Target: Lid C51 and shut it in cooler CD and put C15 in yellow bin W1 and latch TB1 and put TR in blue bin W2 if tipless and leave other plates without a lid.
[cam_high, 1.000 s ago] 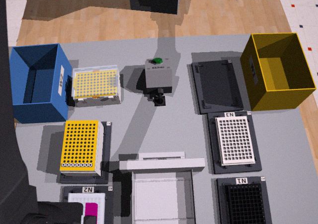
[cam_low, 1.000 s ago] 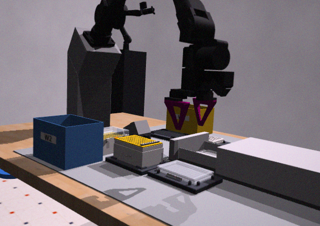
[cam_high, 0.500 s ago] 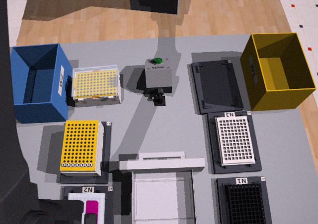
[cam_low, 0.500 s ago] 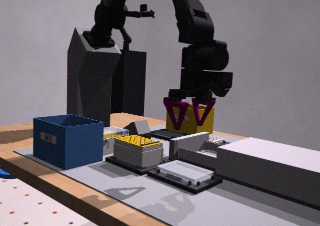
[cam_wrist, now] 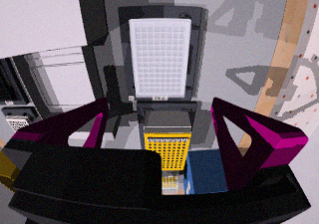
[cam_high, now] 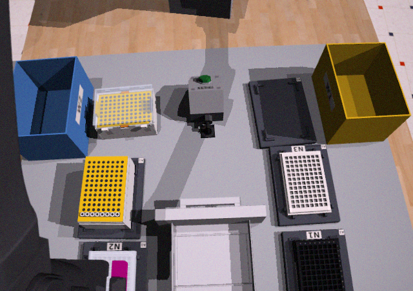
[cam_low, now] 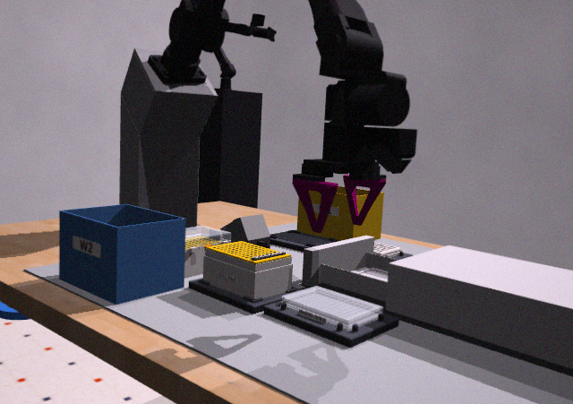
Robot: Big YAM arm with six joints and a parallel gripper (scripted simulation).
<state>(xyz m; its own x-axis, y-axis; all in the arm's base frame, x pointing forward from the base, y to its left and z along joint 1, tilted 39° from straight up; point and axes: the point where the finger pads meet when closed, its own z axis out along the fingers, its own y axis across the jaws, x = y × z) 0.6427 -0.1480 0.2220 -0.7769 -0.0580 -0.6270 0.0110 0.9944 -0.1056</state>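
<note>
Now: hand 12 cm above the plate lid. From my hand the other things lie so: tip rack TR: 18 cm behind, 2 cm to the right, 9 cm below; clear plate: 13 cm below; nest N2: 14 cm below.
</note>
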